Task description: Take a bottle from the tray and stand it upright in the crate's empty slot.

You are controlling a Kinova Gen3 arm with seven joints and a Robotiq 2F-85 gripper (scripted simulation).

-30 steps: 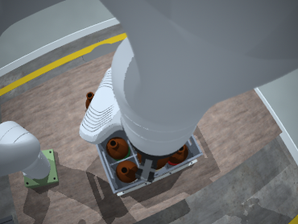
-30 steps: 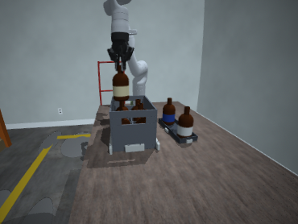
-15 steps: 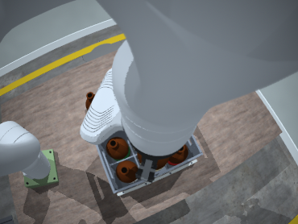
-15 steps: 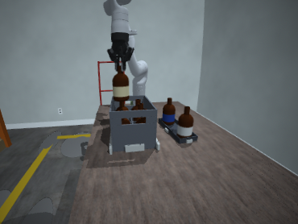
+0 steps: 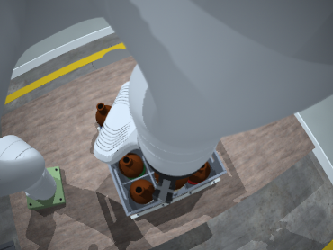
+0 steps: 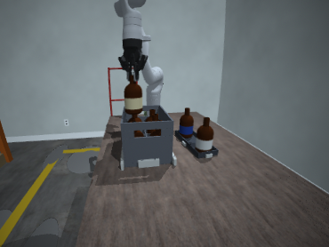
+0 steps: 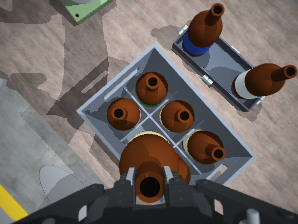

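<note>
The cream-label bottle lies 70 mm below my hand. Round my hand: grey crate: 10 mm ahead, 40 mm to the left, 240 mm below; then blue-label bottle: 50 mm behind, 290 mm to the left, 240 mm below; then white-label bottle: 130 mm ahead, 280 mm to the left, 240 mm below.
</note>
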